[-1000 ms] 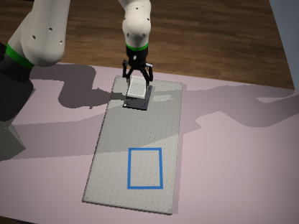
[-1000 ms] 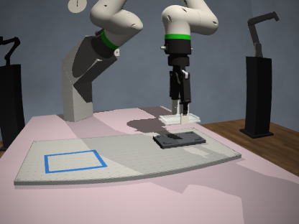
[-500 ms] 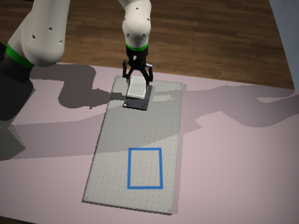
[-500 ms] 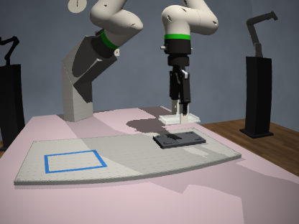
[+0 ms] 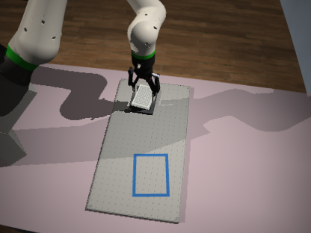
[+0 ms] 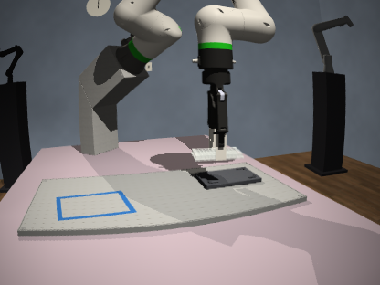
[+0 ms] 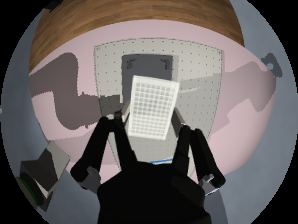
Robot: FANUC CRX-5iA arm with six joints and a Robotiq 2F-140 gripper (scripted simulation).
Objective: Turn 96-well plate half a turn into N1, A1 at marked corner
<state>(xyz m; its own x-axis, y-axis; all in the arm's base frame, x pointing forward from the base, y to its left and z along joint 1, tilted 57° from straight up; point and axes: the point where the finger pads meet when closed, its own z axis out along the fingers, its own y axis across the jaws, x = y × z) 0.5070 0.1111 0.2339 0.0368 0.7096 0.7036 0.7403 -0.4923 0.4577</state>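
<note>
The dark plate nest N1 is 1 cm behind my hand, 4 cm to the left of it and 9 cm below it. The rest, counted from my hand: white 96-well plate (2 cm below).
</note>
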